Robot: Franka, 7 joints.
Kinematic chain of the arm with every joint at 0, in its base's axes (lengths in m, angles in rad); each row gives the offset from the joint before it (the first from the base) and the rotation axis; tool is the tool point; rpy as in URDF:
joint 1: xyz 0 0 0.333 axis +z
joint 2: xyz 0 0 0 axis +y
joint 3: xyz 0 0 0.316 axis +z
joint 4: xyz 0.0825 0 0 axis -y
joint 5: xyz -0.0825 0 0.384 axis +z
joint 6: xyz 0 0 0 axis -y
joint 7: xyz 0.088 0 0 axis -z
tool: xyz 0 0 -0.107 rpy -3.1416 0 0
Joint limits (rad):
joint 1: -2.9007..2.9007
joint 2: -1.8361..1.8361
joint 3: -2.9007..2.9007
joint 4: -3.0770..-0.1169
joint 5: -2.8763..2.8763
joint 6: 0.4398..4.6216
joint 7: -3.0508..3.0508
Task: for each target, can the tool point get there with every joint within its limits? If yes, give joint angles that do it. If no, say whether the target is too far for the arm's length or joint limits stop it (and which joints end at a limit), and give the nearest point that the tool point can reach.
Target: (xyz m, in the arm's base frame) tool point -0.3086 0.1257 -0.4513
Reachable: no: joint limits stop it (at a limit: joint 2) | nearest point -0.3017 0.1229 -0.3591 | short by 0.093 m
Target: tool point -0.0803 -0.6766 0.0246
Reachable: yes | joints 1.9972 -1.3823 2.4373 -1.1803 -0.0291 1.8904 0.7748
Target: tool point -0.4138 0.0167 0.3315
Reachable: yes | joints 1.2520 -0.9089 1.9259 -2.1018 -0.5440 0.9054 2.0934
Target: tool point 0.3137 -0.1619 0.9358
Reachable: yes | joints 0.1799 0.0691 -1.0151 -0.5735 0.6889 0.8419 1.3235
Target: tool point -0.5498 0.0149 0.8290
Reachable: yes | joints -0.4956 -0.3348 -2.2814 -0.7004 -0.5352 1.2549 1.6610
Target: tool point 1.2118 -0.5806 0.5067
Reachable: no: too far | nearest point 0.7673 -0.3676 0.4430 | short by 0.497 m
